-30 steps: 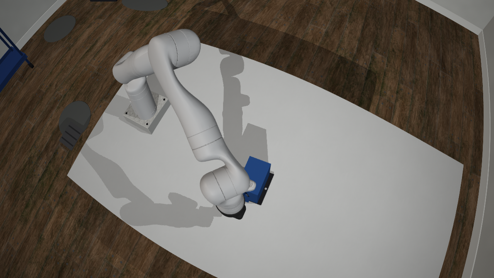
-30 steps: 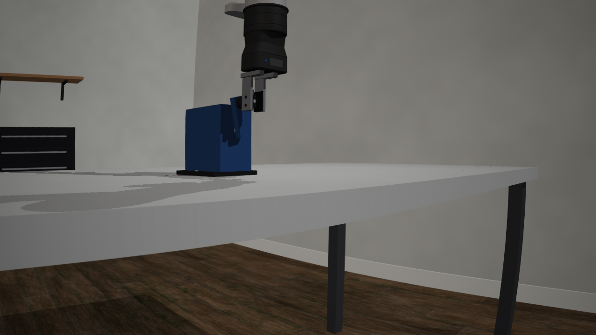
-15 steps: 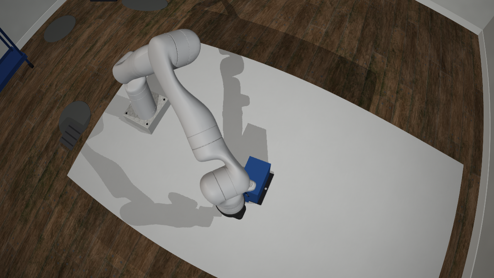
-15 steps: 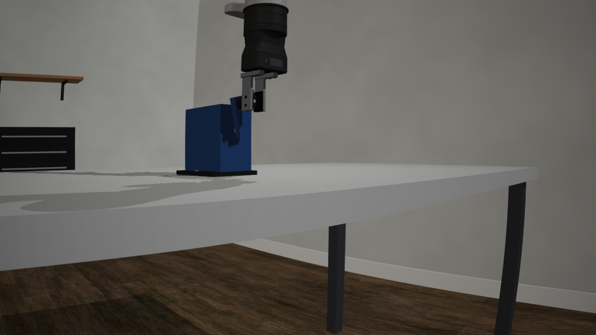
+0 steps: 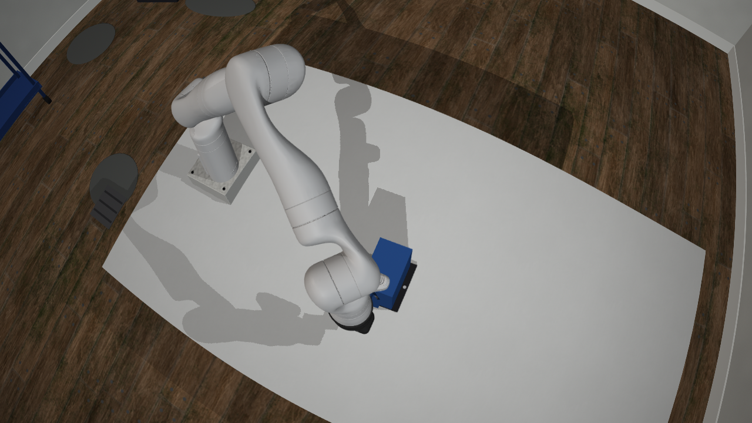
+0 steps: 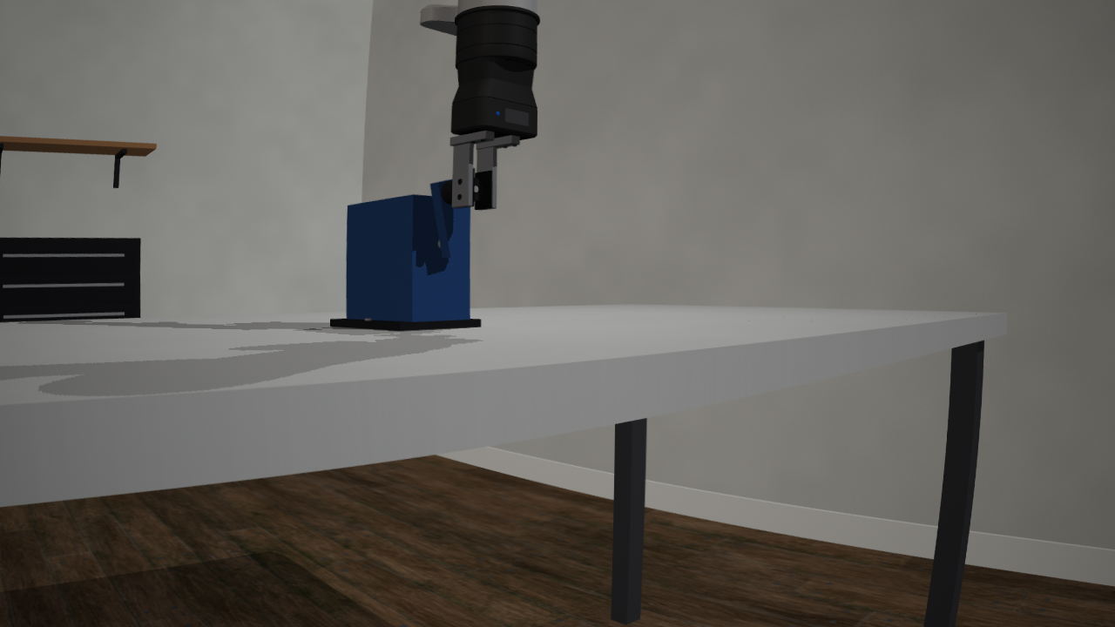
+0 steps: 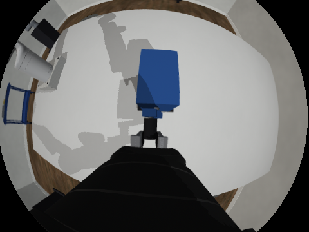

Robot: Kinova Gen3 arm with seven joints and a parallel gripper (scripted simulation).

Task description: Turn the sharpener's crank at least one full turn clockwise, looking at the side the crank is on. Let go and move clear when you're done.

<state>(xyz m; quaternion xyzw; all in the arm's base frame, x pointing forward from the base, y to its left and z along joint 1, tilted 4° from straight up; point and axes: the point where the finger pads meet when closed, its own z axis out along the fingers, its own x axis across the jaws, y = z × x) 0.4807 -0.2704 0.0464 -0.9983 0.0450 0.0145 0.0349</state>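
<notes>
Right now the black handle is 20 mm to the left of my hand. The rest, counted from my hand: crank: 20 mm to the left, 10 mm below.
</notes>
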